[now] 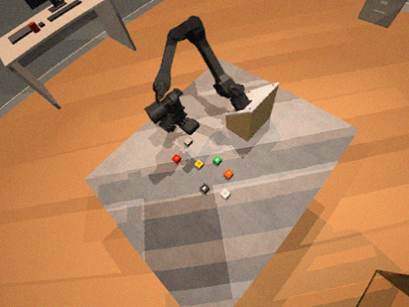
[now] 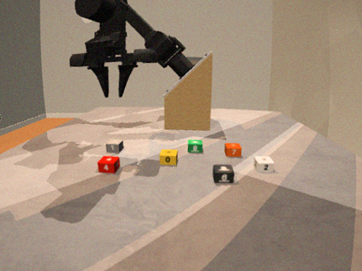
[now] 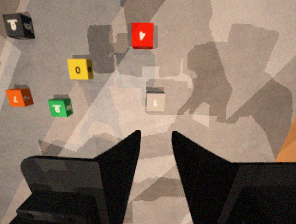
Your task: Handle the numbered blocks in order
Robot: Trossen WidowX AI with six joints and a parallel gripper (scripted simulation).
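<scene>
My gripper tip is now 90 mm short of the white block, 310 mm to the right of it and 110 mm above it. The rest, counted from my gripper tip: yellow block 60 mm ahead, 130 mm to the left, 110 mm below; red block 110 mm ahead, 20 mm to the left, 110 mm below; grey block 10 mm ahead, 110 mm below.
</scene>
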